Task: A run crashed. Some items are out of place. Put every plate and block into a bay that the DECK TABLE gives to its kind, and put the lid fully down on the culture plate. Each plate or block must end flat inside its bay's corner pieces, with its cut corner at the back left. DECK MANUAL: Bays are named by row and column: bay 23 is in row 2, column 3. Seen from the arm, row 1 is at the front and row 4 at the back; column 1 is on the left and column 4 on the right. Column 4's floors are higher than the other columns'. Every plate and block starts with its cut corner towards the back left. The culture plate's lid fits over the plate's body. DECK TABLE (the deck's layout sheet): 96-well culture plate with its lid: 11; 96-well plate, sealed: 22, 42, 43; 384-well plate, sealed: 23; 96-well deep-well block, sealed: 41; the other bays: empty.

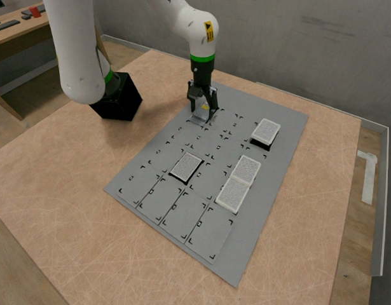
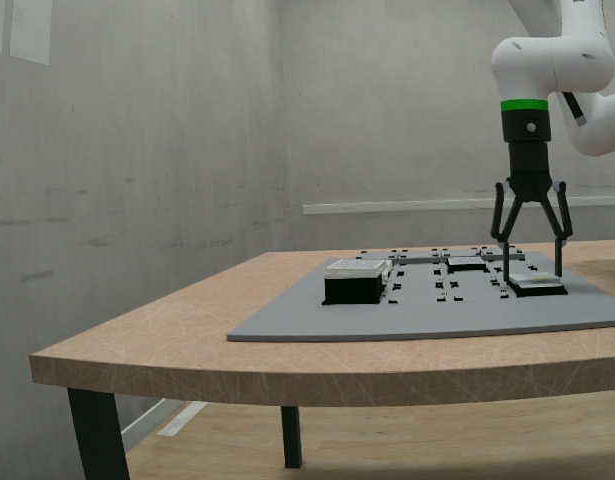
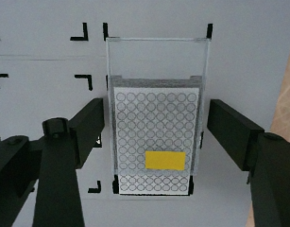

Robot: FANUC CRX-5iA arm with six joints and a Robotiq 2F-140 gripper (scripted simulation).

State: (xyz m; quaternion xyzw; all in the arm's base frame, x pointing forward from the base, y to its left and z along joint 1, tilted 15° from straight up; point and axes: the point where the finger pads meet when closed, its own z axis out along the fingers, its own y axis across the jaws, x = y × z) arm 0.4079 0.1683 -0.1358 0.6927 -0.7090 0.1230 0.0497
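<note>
Now: hand 2 cm above the clear lid. Round my hand: black deep-well block 32 cm ahead, 2 cm to the left, 2 cm below; black sealed plate 10 cm ahead, 30 cm to the right, 3 cm below.
</note>
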